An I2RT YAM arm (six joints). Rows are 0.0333 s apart.
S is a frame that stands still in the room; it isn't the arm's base.
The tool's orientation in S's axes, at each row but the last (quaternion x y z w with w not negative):
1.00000 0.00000 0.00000 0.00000
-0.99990 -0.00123 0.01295 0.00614
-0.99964 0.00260 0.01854 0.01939
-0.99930 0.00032 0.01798 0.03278
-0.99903 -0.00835 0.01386 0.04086
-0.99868 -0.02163 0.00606 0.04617
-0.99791 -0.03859 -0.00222 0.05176
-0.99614 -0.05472 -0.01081 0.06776
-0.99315 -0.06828 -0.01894 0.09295
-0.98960 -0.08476 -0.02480 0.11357
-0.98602 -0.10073 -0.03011 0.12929
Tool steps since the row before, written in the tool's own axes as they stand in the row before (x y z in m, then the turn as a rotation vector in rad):
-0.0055 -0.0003 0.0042 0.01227 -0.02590 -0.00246
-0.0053 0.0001 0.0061 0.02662 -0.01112 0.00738
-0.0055 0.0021 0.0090 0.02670 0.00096 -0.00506
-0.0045 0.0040 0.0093 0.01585 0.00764 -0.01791
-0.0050 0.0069 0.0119 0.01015 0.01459 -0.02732
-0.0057 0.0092 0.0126 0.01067 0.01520 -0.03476
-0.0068 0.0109 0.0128 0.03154 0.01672 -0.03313
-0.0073 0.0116 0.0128 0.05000 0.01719 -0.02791
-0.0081 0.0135 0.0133 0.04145 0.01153 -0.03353
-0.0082 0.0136 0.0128 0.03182 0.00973 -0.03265
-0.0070 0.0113 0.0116 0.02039 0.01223 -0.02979
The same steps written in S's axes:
-0.0055 0.0003 -0.0042 0.01227 0.02590 0.00246
-0.0055 0.0000 -0.0060 0.02639 0.01128 -0.00793
-0.0058 -0.0017 -0.0089 0.02686 -0.00128 0.00402
-0.0048 -0.0034 -0.0094 0.01647 -0.00879 0.01679
-0.0052 -0.0060 -0.0123 0.01115 -0.01658 0.02575
-0.0055 -0.0082 -0.0133 0.01180 -0.01785 0.03310
-0.0059 -0.0100 -0.0139 0.03272 -0.01759 0.03149
-0.0058 -0.0105 -0.0144 0.05119 -0.01535 0.02679
-0.0058 -0.0117 -0.0159 0.04180 -0.01202 0.03291
-0.0053 -0.0115 -0.0160 0.03204 -0.01166 0.03180
-0.0041 -0.0090 -0.0146 0.02147 -0.01546 0.02744

